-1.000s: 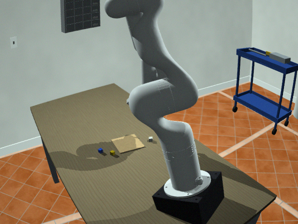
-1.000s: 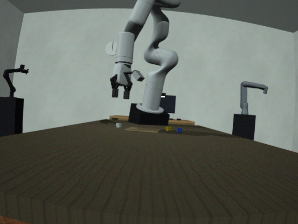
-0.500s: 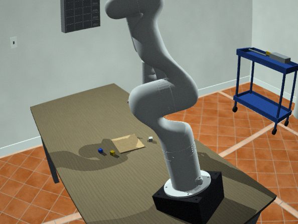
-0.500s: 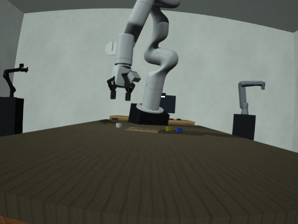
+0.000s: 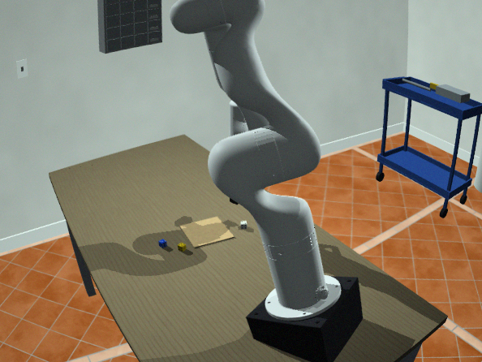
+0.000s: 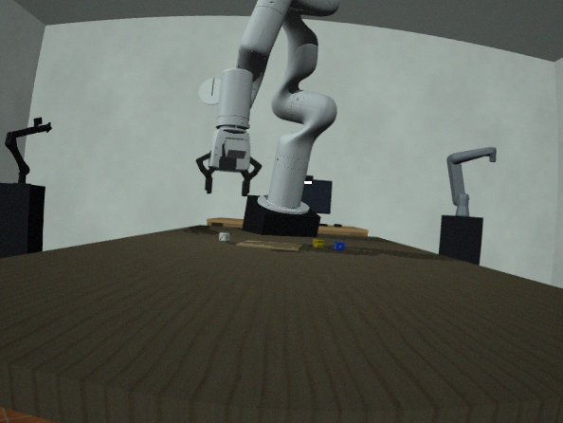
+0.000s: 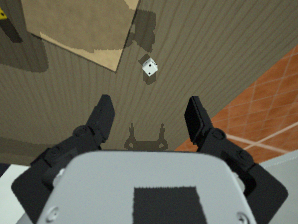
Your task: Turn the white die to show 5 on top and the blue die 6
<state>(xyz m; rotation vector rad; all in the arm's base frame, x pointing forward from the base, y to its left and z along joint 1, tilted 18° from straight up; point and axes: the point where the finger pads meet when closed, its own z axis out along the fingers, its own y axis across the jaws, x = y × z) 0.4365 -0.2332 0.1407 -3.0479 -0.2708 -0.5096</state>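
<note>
Now: the white die 110 mm below my hand. Round my hand: tan mat 60 mm ahead, 110 mm to the left, 120 mm below; then yellow die 30 mm ahead, 230 mm to the left, 110 mm below; then blue die 90 mm ahead, 270 mm to the left, 110 mm below.
</note>
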